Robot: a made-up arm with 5 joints.
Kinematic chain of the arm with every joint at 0, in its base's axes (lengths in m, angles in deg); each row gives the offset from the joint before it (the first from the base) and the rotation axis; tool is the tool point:
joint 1: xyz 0 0 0.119 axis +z
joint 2: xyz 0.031 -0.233 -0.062 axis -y
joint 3: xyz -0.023 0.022 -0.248 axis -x
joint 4: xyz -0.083 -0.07 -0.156 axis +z
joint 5: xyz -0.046 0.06 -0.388 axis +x
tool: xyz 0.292 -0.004 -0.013
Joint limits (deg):
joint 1: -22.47..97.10
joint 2: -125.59..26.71
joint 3: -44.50..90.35
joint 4: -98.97..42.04
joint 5: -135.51..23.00
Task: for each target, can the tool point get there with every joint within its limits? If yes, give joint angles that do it. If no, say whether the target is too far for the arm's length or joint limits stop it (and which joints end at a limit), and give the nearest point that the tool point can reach.
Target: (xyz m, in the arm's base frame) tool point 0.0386 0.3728 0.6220
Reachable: no: joint limits stop it (at a limit: joint 1, joint 2, joint 3, joint 4, joint 5) | nearest point -0.2948 0.4248 0.3466 | short by 0.436 m
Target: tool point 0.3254 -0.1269 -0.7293
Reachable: yes | joints 53.47 -1.89 22.63 29.01 -76.84
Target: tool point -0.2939 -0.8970 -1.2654
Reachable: no: too far | nearest point -0.1690 -0.5520 -0.7268 | short by 0.652 m
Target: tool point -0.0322 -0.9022 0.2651
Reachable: yes | joints 39.56 -111.07 21.44 -68.89 -11.65
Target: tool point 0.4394 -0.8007 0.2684
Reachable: yes | joints 79.01 -103.99 6.83 -83.95 -16.55
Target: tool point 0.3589 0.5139 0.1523
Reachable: no: joint limits stop it (at a limit: joint 1, joint 2, joint 3, joint 5) | nearest point 0.7089 0.3142 -0.0068 | short by 0.433 m
